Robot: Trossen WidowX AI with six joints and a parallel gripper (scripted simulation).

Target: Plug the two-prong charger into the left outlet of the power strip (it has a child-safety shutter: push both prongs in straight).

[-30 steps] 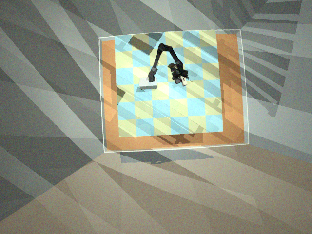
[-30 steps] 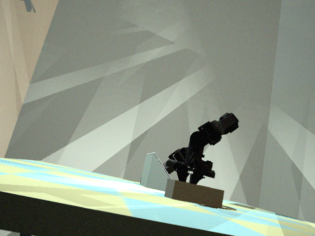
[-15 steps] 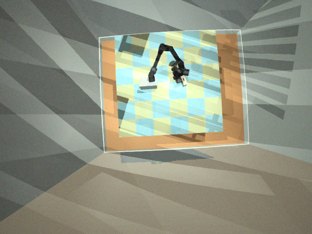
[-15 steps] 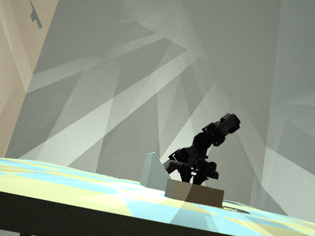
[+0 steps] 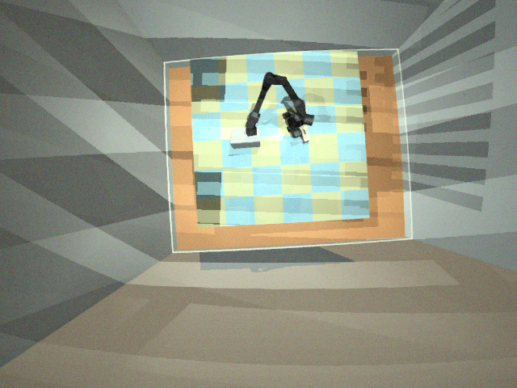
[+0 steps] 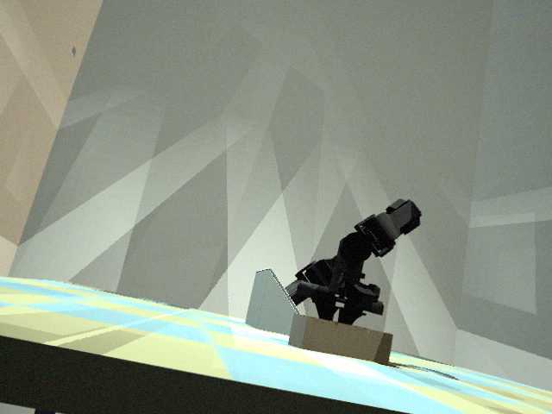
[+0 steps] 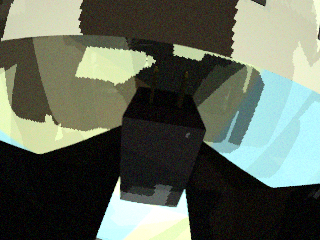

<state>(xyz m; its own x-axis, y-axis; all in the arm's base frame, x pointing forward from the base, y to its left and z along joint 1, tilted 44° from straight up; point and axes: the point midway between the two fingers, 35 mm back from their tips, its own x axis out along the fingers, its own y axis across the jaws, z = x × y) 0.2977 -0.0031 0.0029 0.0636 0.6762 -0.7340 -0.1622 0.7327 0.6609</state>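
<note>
Right now the dark charger is 2 cm ahead of my gripper tip and 1 cm above it.
</note>
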